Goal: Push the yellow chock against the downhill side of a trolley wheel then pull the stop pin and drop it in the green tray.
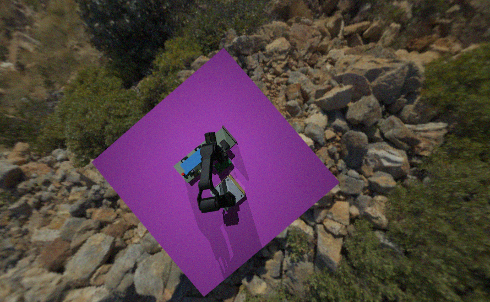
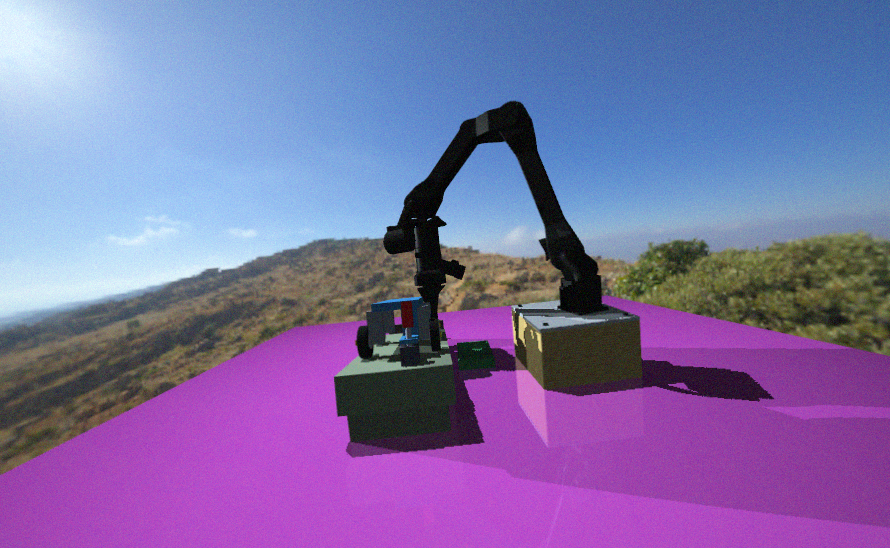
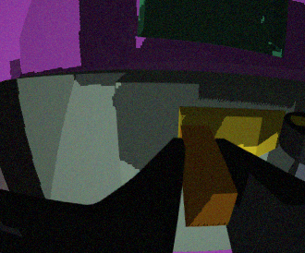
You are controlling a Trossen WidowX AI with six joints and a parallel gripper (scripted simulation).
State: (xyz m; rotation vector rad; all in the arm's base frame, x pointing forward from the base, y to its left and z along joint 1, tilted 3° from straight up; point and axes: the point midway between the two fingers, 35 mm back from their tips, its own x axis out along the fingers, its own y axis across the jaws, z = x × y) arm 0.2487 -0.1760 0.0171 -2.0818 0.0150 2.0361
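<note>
Now: gripper tip 20 mm to the right of the yellow chock, 10 mm short of it and 10 mm above it. Round my gripper tip: grey-green ramp (110 mm to the left, 70 mm ahead, 50 mm below); green tray (100 mm below, 70 mm behind, 50 mm to the left); trolley (120 mm to the left, 80 mm ahead, 20 mm above).
</note>
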